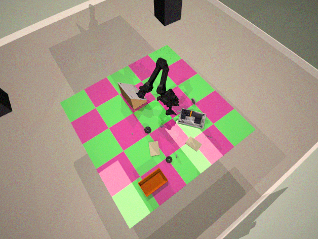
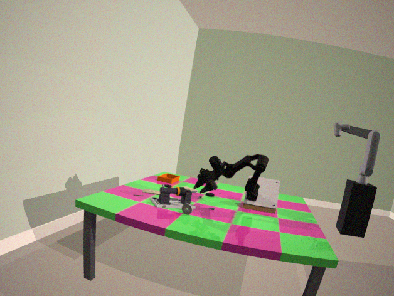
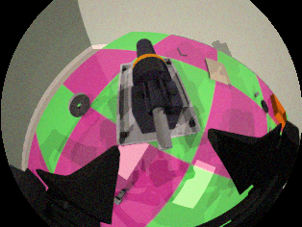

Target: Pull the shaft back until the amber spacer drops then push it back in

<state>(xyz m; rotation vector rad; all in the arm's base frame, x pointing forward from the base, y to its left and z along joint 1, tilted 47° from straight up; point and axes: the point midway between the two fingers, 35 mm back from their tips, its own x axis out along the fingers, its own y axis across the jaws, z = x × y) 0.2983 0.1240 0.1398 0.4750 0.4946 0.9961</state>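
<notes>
Now: the grey shaft 70 mm ahead of my gripper tip, 60 mm to the left of it and 10 mm below it. From my gripper tip the other things lie so: grey gear 200 mm to the left, 60 mm below, 30 mm behind; then amber spacer 90 mm ahead, 80 mm to the left, 10 mm below; then orange tray 490 mm to the right, 390 mm ahead, 80 mm below.
</notes>
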